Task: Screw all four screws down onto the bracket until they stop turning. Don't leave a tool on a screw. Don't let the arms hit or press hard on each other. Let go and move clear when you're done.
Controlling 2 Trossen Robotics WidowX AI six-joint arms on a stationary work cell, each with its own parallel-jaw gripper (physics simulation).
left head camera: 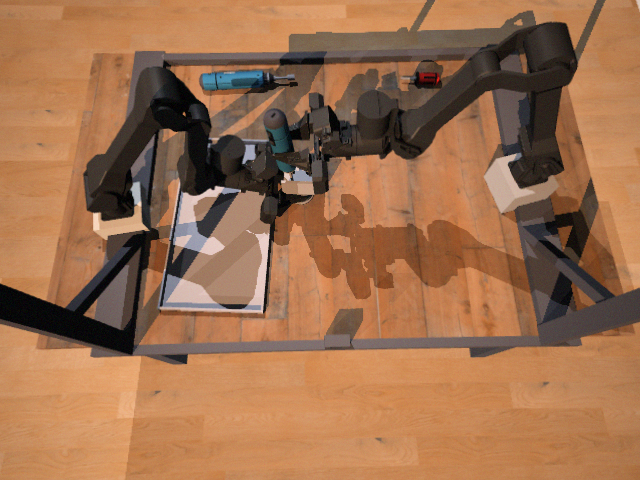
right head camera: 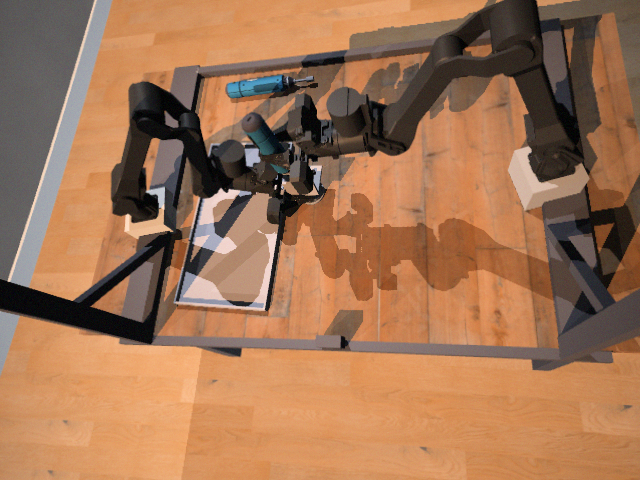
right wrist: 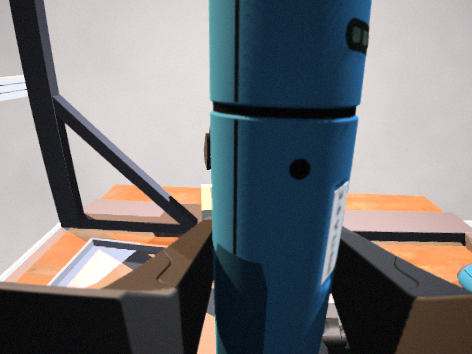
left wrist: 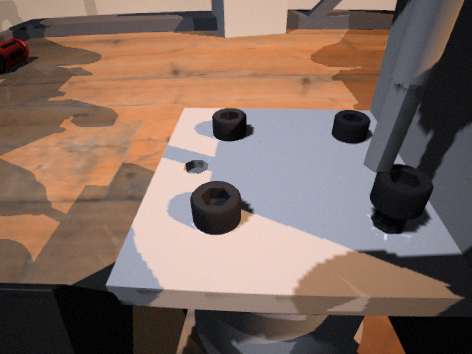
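Where they show: left gripper, fingertip midpoint: (left wrist: 278, 226); right gripper, fingertip midpoint: (left head camera: 272, 146) (right head camera: 261, 148) (right wrist: 268, 228); left arm's base at its link origin: (left head camera: 117, 205) (right head camera: 145, 209); right arm's base at its link origin: (left head camera: 527, 172) (right head camera: 550, 164).
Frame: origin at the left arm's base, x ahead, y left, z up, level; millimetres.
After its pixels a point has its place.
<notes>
The bracket (left head camera: 298, 187) {y -46, x 392, z 35 mm} (left wrist: 280, 200) {y -5, x 388, z 9 mm} is a pale plate on a round base. My left gripper (left head camera: 283, 187) (left wrist: 250, 325) is shut on it. In the left wrist view, two far screws (left wrist: 229, 125) {y 2, x 415, z 15 mm} (left wrist: 351, 126) {y -30, x 408, z 15 mm} and the near-left screw (left wrist: 216, 207) {y 10, x 382, z 15 mm} have heads low on the plate. The near-right screw (left wrist: 401, 192) {y -22, x 375, z 20 mm} stands higher, slightly tilted, with thread showing. My right gripper (left head camera: 284, 147) {y -20, x 353, z 165 mm} (right wrist: 268, 228) {y -20, x 353, z 165 mm} is shut on a blue power screwdriver (left head camera: 278, 131) {y -42, x 368, z 240 mm} (right head camera: 263, 138) {y -40, x 376, z 222 mm} (right wrist: 285, 150) {y -27, x 387, z 209 mm}, held roughly upright. Its bit (left wrist: 400, 100) {y -20, x 379, z 35 mm} ends at the far-left edge of the raised screw's head, beside the socket.
A second blue power screwdriver (left head camera: 235, 80) {y 306, x 289, z -21 mm} (right head camera: 258, 86) {y 306, x 294, z -21 mm} and a red screwdriver (left head camera: 428, 79) {y 229, x 768, z -32 mm} (left wrist: 14, 54) {y 226, x 765, z -41 mm} lie along the back. A white tray (left head camera: 212, 310) {y -257, x 170, z -41 mm} (right head camera: 222, 306) {y -258, x 176, z -42 mm} lies in front of and under the left arm. The two grippers are very close together around the bracket.
</notes>
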